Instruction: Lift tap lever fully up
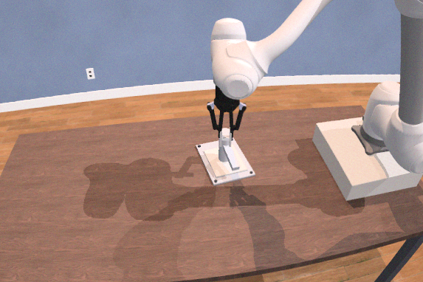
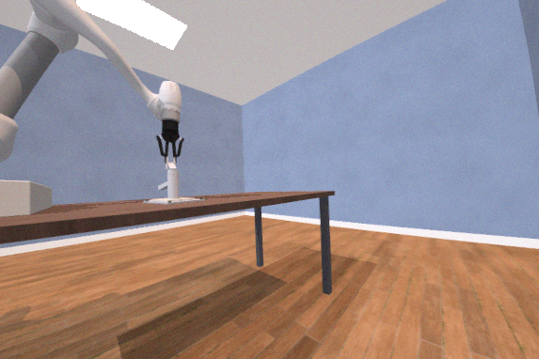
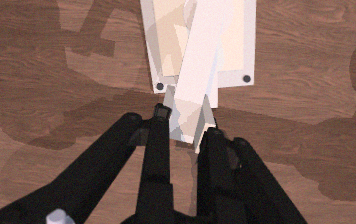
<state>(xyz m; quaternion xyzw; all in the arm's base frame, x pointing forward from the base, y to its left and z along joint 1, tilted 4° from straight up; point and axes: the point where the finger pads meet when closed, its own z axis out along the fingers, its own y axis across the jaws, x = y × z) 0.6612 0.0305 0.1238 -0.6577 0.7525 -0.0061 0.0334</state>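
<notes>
Right now the lever is 4 cm to the right of my hand and 2 cm below it. From my hand the other things lie so: tap (8 cm below, 6 cm to the right, 1 cm behind).
</notes>
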